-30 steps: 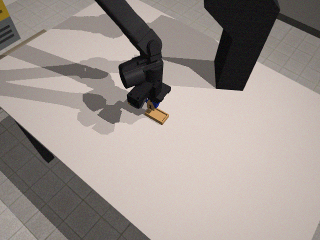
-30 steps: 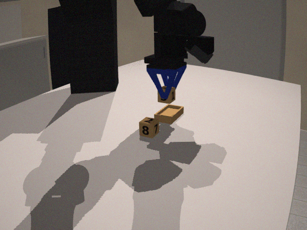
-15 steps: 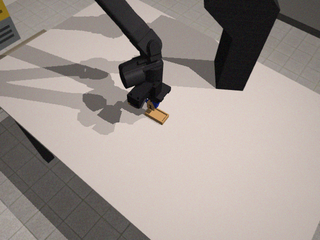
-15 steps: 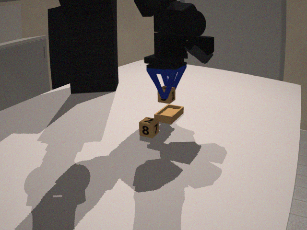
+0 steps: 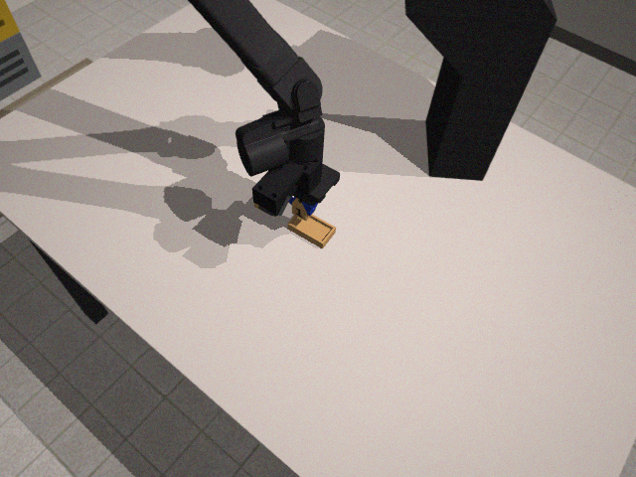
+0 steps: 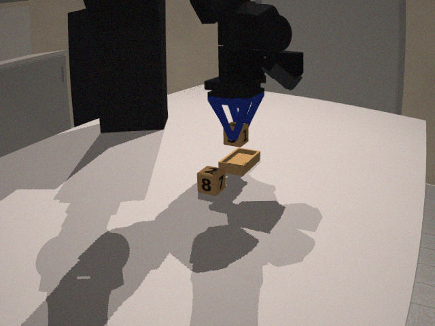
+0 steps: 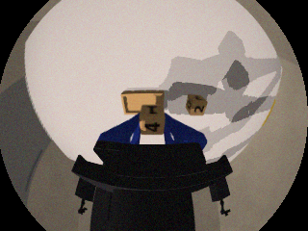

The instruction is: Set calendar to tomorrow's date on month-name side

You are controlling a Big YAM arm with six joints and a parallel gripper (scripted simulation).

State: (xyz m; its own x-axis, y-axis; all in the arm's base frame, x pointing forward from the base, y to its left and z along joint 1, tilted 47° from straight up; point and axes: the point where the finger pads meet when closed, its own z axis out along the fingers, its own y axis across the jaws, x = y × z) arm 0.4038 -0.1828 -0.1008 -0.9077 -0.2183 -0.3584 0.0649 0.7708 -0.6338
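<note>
Now: hand 2 cm to the right of the wooden tray and 6 cm above it. The rest, counted from my hand: wooden digit cube 1 cm behind, 9 cm to the right, 5 cm below.
</note>
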